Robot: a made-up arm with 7 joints.
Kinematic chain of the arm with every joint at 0, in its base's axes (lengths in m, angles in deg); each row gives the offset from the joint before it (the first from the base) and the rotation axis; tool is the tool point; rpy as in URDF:
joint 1: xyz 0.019 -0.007 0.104 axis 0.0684 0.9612 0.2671
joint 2: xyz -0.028 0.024 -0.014 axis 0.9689 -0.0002 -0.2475
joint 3: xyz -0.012 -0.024 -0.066 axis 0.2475 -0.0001 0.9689
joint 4: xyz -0.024 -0.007 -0.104 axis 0.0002 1 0
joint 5: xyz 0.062 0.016 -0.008 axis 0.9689 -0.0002 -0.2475
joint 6: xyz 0.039 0.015 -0.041 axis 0.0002 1 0
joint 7: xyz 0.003 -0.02 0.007 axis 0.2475 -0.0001 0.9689
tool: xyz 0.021 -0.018 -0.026 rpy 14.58 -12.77 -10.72
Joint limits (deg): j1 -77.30..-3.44 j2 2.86..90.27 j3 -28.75..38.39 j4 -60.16..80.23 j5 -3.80..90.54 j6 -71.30..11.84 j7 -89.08..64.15
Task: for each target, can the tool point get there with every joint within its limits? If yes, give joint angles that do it. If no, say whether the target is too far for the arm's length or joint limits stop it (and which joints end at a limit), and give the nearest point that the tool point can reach.
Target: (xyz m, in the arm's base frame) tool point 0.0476 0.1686 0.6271
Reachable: no: too far | nearest point 0.0912 0.1730 0.2461 | short by 0.384 m
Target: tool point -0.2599 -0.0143 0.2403
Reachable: no: joint limits stop it (at a limit: joint 1, joint 2, joint 3, joint 5, joint 6) | nearest point 0.0052 0.0841 0.1592 | short by 0.294 m
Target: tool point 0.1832 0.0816 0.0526
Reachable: yes | joints -44.75 30.98 27.59 -37.14 24.71 -6.30 -28.00
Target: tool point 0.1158 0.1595 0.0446
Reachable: yes | joints -20.56 43.91 32.45 -27.41 82.34 -28.89 -22.32
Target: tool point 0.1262 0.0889 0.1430
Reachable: yes | joints -67.41 42.81 22.31 -43.90 55.15 -2.05 51.11
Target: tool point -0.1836 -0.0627 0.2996
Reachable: no: joint limits stop it (at a limit: joint 1, joint 2, joint 3, joint 5) | nearest point 0.0093 0.0868 0.1697 | short by 0.276 m
